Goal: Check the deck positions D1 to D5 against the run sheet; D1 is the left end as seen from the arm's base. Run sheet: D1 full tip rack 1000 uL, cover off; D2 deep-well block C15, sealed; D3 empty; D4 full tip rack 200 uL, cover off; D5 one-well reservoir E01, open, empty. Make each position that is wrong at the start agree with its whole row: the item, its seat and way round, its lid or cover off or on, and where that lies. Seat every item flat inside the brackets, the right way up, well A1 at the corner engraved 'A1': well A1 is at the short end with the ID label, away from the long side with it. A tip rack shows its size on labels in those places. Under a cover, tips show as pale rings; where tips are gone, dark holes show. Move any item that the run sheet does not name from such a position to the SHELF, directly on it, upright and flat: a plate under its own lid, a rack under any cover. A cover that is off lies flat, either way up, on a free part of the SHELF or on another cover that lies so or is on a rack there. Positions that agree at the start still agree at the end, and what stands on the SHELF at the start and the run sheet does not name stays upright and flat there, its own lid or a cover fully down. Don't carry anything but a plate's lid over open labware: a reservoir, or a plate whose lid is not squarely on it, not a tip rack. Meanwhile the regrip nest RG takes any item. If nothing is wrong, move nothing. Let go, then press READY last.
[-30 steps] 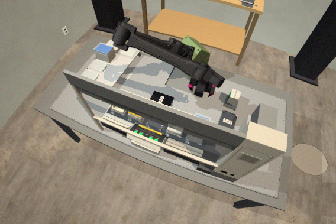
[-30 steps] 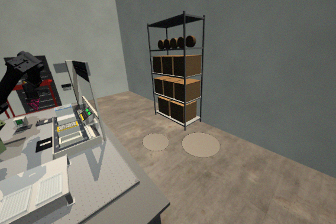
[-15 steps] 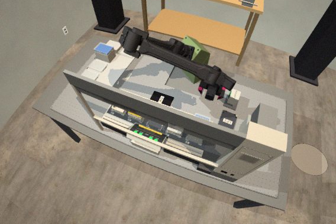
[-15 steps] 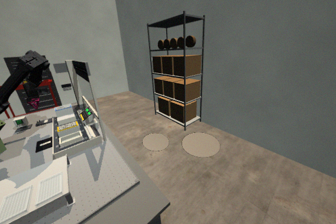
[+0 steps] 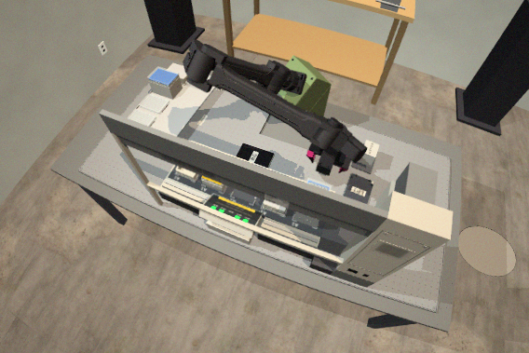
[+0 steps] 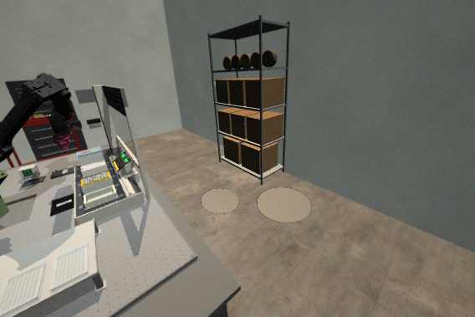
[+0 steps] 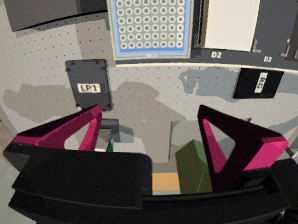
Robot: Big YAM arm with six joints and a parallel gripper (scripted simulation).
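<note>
Right now the clear tip-rack cover is 10 cm ahead of my hand and 7 cm below it. From my hand the other things lie so: button box: 23 cm behind, 13 cm to the left, 15 cm below; then blue-labelled rack: 11 cm ahead, 9 cm below; then black regrip nest: 6 cm behind, 30 cm to the right, 22 cm below.
</note>
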